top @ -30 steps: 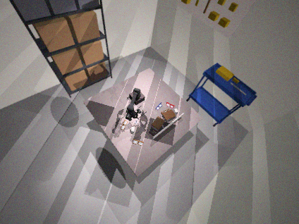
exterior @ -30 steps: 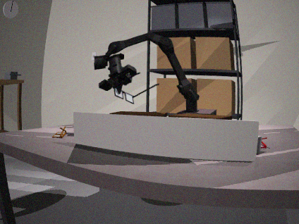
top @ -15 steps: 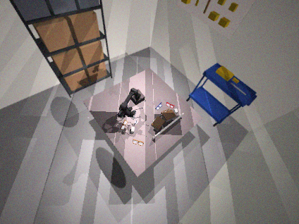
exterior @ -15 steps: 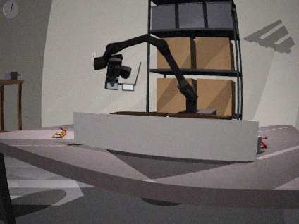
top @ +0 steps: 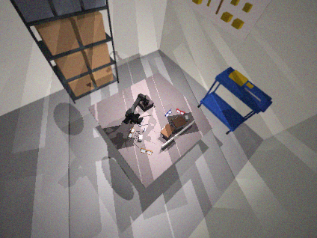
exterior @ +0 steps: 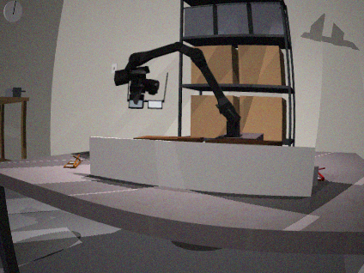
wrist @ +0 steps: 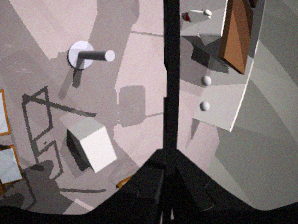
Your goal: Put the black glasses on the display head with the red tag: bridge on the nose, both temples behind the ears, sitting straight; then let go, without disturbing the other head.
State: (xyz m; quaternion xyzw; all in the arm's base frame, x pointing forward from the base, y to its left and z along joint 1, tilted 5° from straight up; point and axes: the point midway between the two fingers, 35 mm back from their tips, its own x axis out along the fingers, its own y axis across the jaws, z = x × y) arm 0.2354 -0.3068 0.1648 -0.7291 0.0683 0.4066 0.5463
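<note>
The peg lies 1 cm ahead of my gripper tip, 6 cm to the left of it and 18 cm below it. Also, from my gripper tip: white wall 35 cm ahead, 36 cm to the left, 15 cm below.
</note>
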